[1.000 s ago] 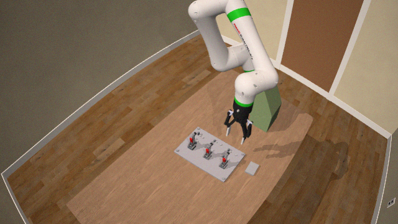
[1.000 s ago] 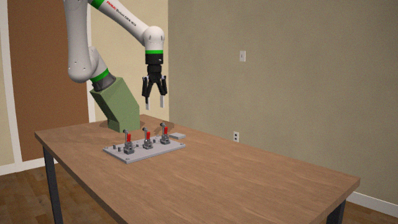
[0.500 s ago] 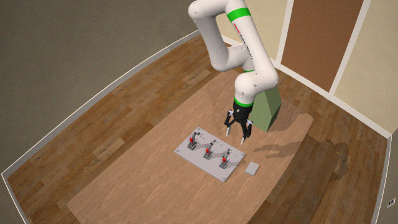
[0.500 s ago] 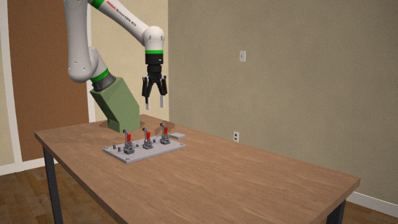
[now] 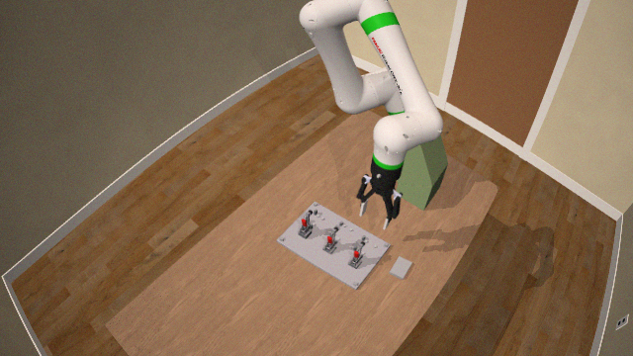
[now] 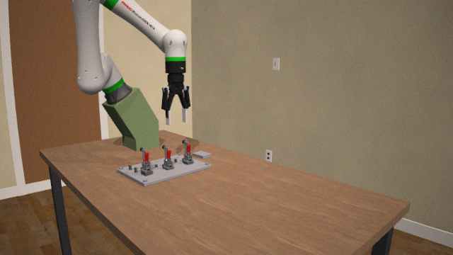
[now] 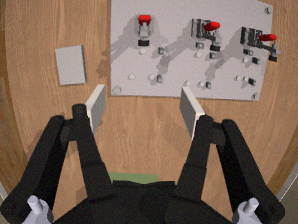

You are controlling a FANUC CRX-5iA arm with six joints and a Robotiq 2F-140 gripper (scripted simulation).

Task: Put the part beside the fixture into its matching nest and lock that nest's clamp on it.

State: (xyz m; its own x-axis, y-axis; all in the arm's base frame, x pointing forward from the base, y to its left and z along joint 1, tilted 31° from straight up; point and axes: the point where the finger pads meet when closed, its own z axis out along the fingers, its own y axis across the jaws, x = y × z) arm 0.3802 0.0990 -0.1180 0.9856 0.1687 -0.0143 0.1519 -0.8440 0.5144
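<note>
The light grey part lies 3 cm behind my hand, 15 cm to the left of it and 21 cm below it. Round my hand: grey fixture plate (6 cm ahead, 10 cm to the right, 21 cm below); toggle clamp (8 cm ahead, 1 cm to the left, 15 cm below).
</note>
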